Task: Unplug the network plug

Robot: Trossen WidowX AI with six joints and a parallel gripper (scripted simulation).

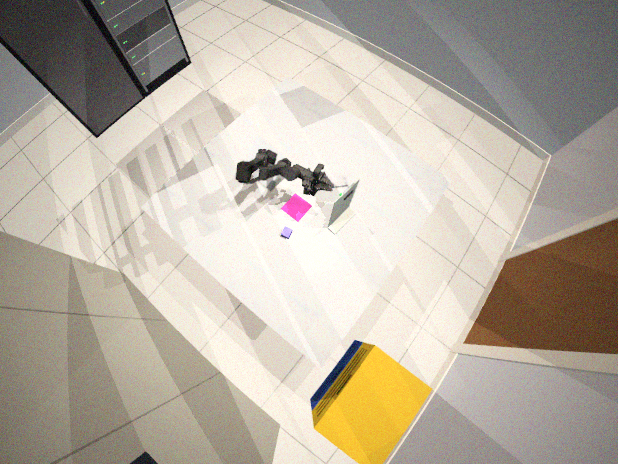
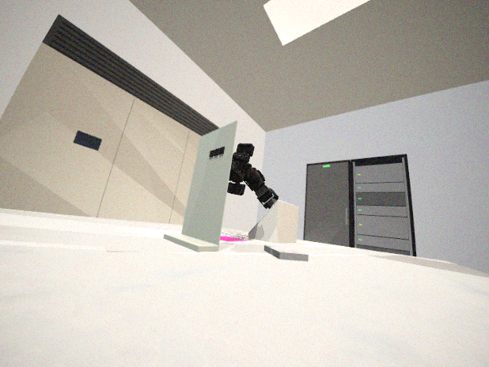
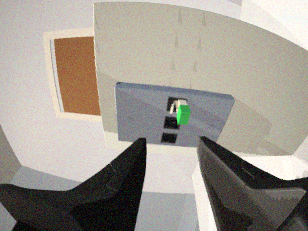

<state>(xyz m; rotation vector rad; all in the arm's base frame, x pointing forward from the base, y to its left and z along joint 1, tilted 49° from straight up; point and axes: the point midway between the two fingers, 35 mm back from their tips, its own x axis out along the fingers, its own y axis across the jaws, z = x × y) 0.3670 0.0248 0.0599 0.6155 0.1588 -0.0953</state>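
My gripper tip is 60 mm short of the green network plug and 10 mm above it. Round my gripper tip: magenta marked square: 250 mm below, 150 mm behind, 80 mm to the right; upright grey panel: 110 mm below, 80 mm ahead, 10 mm to the left; flat grey slab: 240 mm below, 180 mm to the left, 50 mm behind.
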